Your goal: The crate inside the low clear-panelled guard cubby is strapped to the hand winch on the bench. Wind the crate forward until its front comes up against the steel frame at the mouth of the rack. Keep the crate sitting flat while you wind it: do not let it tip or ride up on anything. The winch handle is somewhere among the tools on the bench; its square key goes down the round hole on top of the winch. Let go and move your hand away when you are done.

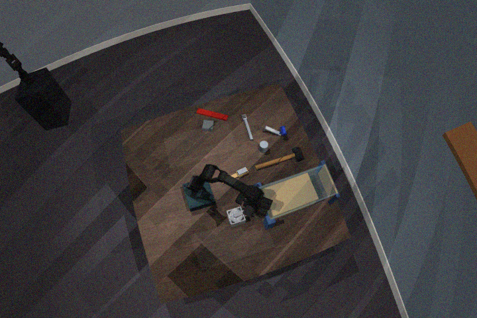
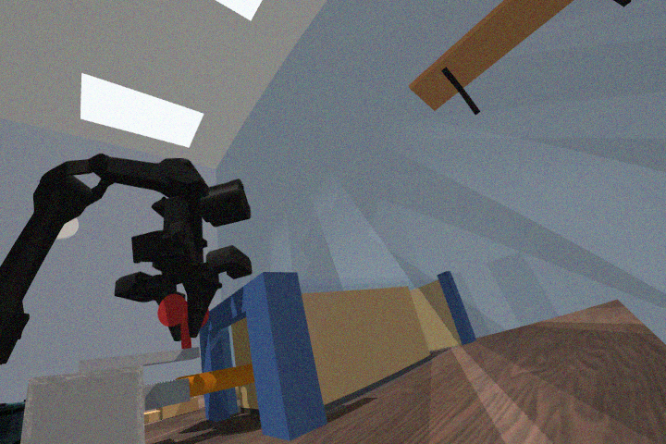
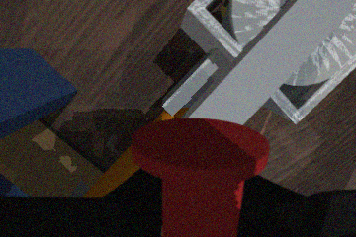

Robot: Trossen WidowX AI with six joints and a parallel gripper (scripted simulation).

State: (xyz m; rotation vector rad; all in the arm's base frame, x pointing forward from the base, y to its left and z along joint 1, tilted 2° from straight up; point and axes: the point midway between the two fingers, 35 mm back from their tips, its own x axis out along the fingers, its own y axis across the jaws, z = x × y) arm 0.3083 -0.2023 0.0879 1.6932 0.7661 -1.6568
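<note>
The red-knobbed winch handle lies 40 mm behind my gripper tip, 10 mm to the right of it and 10 mm below it. Also, from my gripper tip: blue steel frame: 60 mm ahead, 10 mm below; red knob: 20 mm above; grey winch: 110 mm behind, 80 mm below, 30 mm to the right.
</note>
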